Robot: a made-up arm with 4 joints.
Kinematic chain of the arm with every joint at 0, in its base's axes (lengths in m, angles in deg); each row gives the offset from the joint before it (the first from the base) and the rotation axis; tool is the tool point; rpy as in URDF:
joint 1: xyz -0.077 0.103 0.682 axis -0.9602 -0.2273 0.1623
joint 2: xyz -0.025 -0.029 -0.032 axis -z
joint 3: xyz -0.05 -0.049 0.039 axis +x
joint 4: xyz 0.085 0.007 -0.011 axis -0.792 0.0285 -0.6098
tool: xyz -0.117 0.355 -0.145 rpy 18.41 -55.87 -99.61
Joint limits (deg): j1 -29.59..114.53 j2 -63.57..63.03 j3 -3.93..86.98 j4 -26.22..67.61
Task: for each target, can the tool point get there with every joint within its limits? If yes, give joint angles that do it. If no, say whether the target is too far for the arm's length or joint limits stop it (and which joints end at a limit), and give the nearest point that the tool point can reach.
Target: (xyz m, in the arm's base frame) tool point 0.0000 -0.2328 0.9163
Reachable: no: joint limits stop it (at a limit: joint 2, joint 3, joint 4) | nearest point 0.1145 -0.1936 0.8885 | short by 0.124 m
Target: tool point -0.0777 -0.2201 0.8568
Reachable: no: joint limits stop it (at a limit: joint 1, joint 2, joint 3, joint 4) | nearest point -0.1687 -0.2257 0.9124 | short by 0.107 m
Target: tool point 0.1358 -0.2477 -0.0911
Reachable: no: too far | nearest point -0.0011 -0.0690 0.3200 | short by 0.469 m
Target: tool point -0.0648 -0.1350 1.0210
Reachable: no: joint limits stop it (at a limit: joint 2, joint 3, joint 4) | nearest point -0.1748 -0.1354 1.0032 | short by 0.111 m
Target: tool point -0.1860 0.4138 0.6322
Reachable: yes | joints 8.19 1.06 21.45 -0.54
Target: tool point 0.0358 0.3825 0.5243
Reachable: yes | joints 77.05 34.79 69.99 31.38
